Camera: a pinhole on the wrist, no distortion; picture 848 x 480 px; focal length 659.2 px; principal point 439.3 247.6 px. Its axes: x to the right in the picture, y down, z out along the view. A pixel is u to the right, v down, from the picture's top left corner.
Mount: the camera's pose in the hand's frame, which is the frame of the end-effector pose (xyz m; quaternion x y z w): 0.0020 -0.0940 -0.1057 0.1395 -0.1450 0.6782 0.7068
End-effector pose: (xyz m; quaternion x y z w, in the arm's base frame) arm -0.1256 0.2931 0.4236 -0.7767 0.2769 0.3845 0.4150
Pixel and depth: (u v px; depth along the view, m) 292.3 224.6 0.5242
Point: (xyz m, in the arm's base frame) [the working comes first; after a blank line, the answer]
In the camera's frame: -0.1169 -0.0183 0.5242

0.0634 0.7804 0.4750
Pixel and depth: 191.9 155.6 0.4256
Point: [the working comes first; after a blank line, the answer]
In the camera's frame: -0.1597 -0.0594 0.4256

0.1272 0.6848 0.4807
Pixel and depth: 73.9 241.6 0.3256
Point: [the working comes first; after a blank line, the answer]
In the camera's frame: -0.1805 -0.0030 0.3256

0.1163 0.5937 0.5529
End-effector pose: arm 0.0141 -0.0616 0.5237 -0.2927 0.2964 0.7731 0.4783
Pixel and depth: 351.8 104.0 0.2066
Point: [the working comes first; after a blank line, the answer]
In the camera's frame: -0.0274 -0.0450 0.2066

0.1707 0.0909 0.5041
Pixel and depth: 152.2 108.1 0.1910
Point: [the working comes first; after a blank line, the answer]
In the camera's frame: -0.0832 -0.0404 0.1910

0.2202 0.0769 0.4771
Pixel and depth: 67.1 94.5 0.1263
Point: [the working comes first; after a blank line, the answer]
In the camera's frame: -0.0713 -0.0293 0.1263

0.1994 0.0175 0.4550
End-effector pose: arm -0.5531 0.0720 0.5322 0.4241 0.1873 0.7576 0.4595
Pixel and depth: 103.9 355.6 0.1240
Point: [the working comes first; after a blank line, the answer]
In the camera's frame: -0.0631 0.0203 0.1240

-0.4542 0.1559 0.3774
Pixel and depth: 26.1 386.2 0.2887
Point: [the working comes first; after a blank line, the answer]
In the camera's frame: -0.1810 0.0607 0.2887

-0.2663 0.1912 0.2995
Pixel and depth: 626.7 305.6 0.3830
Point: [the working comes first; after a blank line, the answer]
In the camera's frame: 0.1089 0.0337 0.3830

-0.2331 0.0855 0.5847
